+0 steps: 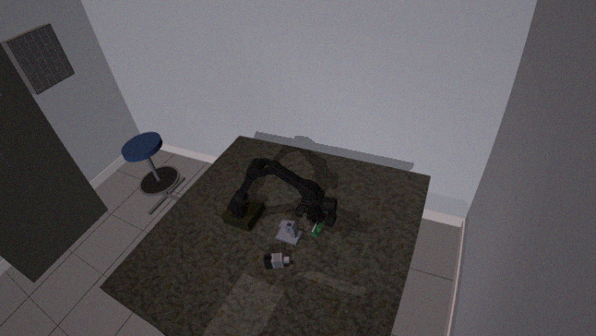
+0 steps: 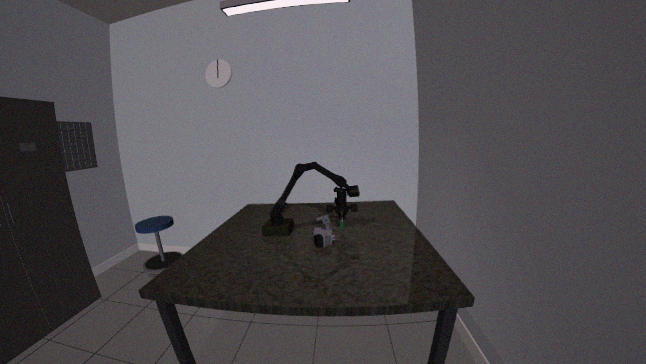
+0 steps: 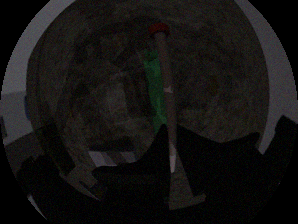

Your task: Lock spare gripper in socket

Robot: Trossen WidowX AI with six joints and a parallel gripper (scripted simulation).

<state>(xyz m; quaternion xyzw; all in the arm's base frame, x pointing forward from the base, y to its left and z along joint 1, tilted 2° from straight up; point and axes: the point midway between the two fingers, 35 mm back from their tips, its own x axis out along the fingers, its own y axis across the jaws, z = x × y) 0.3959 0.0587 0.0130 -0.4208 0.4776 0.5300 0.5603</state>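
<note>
The green bracket is 20 mm to the left of my gripper tip and 20 mm below it. Round my gripper tip: grey mount: 110 mm behind, 80 mm to the right, 10 mm above; then spare gripper: 110 mm behind, 240 mm to the right, 10 mm below.
</note>
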